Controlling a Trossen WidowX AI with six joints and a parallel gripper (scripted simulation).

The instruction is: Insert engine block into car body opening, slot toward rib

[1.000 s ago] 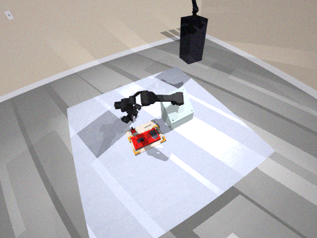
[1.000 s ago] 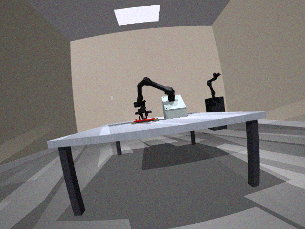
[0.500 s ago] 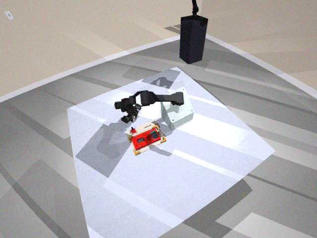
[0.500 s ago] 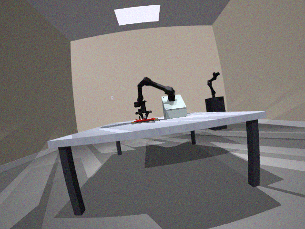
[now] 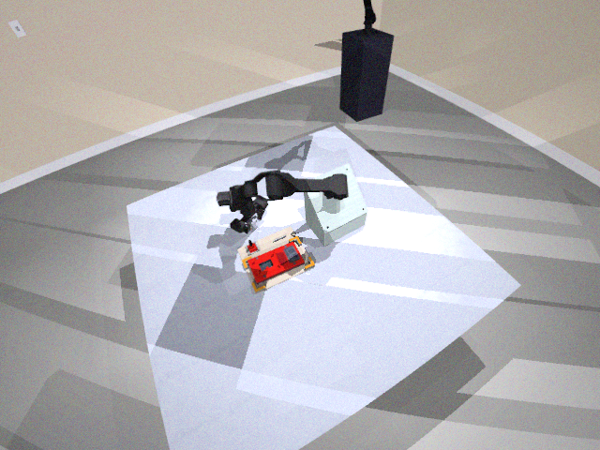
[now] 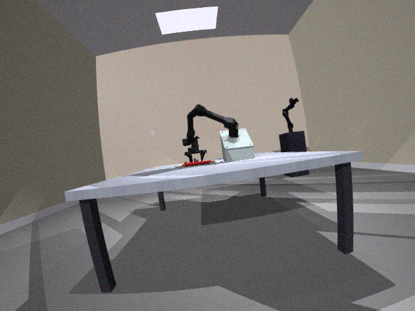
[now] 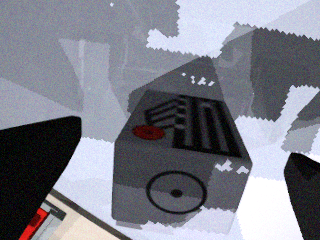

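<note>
Right now my gripper tip is 10 mm below the grey engine block.
</note>
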